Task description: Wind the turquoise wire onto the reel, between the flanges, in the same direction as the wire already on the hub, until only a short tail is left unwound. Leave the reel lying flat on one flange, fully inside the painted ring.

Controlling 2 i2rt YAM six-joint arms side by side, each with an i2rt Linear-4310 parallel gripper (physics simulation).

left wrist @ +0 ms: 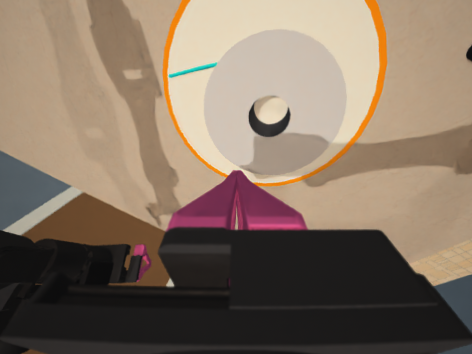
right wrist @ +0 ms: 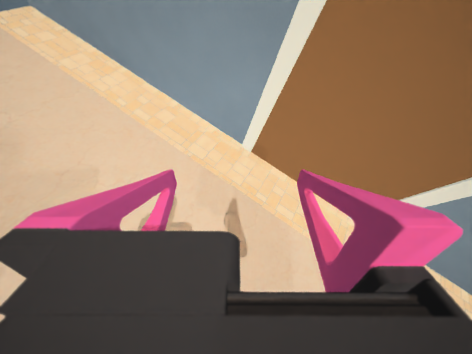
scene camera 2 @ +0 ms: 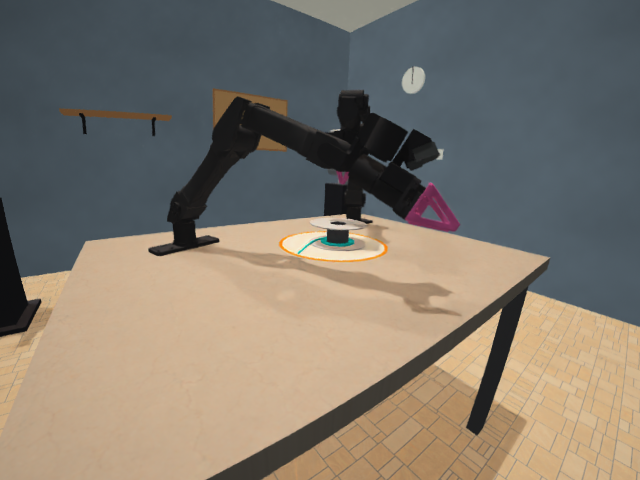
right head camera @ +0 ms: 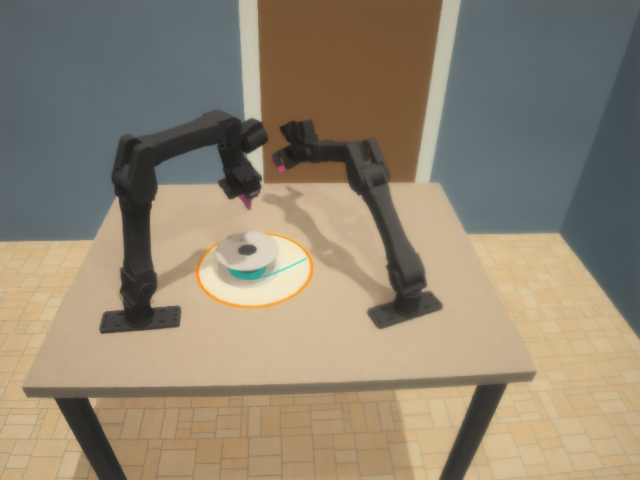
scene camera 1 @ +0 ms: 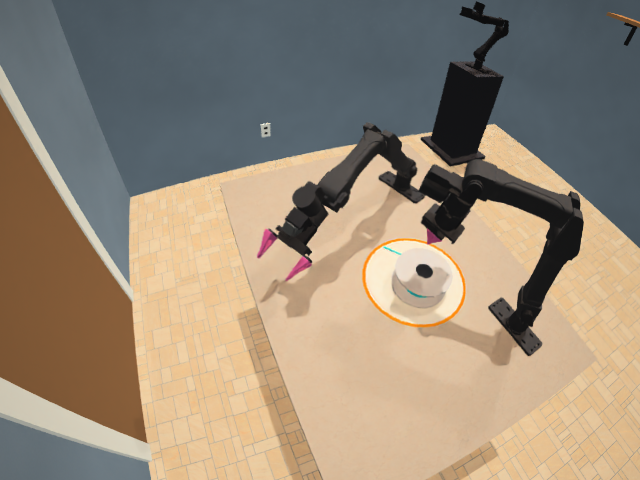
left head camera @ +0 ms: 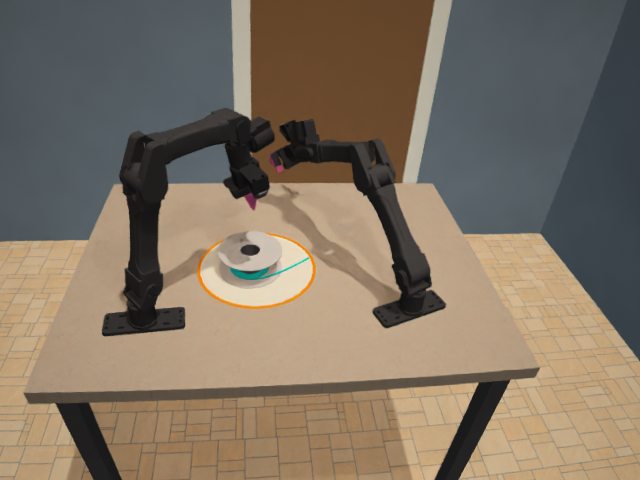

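Seen in the pictures: left gripper, fingertip midpoint: [left wrist: 236, 177] [scene camera 2: 342, 184] [right head camera: 248, 209] [scene camera 1: 428, 243] [left head camera: 253, 208]; right gripper, fingertip midpoint: [left wrist: 131, 264] [right wrist: 236, 176] [scene camera 2: 453, 228] [right head camera: 284, 155] [scene camera 1: 271, 269] [left head camera: 282, 155]; left arm's base, origin of the base link: [right head camera: 141, 320] [scene camera 1: 514, 326] [left head camera: 144, 322]; right arm's base, origin of the base link: [scene camera 2: 185, 246] [right head camera: 405, 310] [scene camera 1: 401, 187] [left head camera: 409, 309].
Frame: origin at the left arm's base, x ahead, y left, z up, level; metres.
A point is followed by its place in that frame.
The pale reel [left head camera: 232, 255] {x 0.160, y -0.234, z 0.066 m} [right head camera: 230, 253] {x 0.169, y -0.237, z 0.065 m} [scene camera 1: 436, 284] {x 0.178, y -0.228, z 0.065 m} [left wrist: 300, 70] {x 0.120, y -0.276, z 0.065 m} lies flat on one flange inside the orange painted ring [left head camera: 314, 270] {x 0.143, y -0.465, z 0.000 m} [right head camera: 312, 268] {x 0.151, y -0.468, z 0.000 m} [scene camera 1: 464, 289] {x 0.058, y -0.191, z 0.000 m} [left wrist: 384, 60] {x 0.071, y -0.176, z 0.000 m}. Turquoise wire [left head camera: 249, 273] {x 0.145, y -0.278, z 0.008 m} [right head camera: 247, 273] {x 0.145, y -0.280, z 0.007 m} [scene camera 2: 337, 242] {x 0.205, y -0.310, z 0.011 m} is wound low on the hub. Its free tail [left head camera: 294, 266] [right head camera: 289, 266] {x 0.164, y -0.402, z 0.005 m} [left wrist: 192, 70] {x 0.177, y -0.421, z 0.004 m} runs straight out to near the ring's line. My left gripper [left head camera: 253, 208] {x 0.199, y -0.297, z 0.188 m} [scene camera 1: 429, 242] {x 0.199, y -0.297, z 0.188 m} [left wrist: 236, 177] {x 0.199, y -0.297, z 0.188 m} is shut and empty, above the reel and off its far side in the head views. My right gripper [scene camera 1: 272, 268] {x 0.595, y -0.435, z 0.144 m} [right wrist: 236, 176] {x 0.595, y -0.435, z 0.144 m} is open and empty, high near the table's far edge.
The tan table [left head camera: 310, 351] {x -0.151, y -0.394, z 0.000 m} [scene camera 2: 206, 361] {x 0.475, y -0.818, z 0.000 m} carries both arm bases [left head camera: 170, 317] {x -0.001, y -0.065, z 0.010 m} [left head camera: 385, 316] {x -0.076, y -0.608, z 0.010 m}. The left arm arches over the left side of the head views and the right arm reaches in from the right, their wrists close together. A black pedestal [scene camera 1: 462, 113] with a small arm stands beyond the table.
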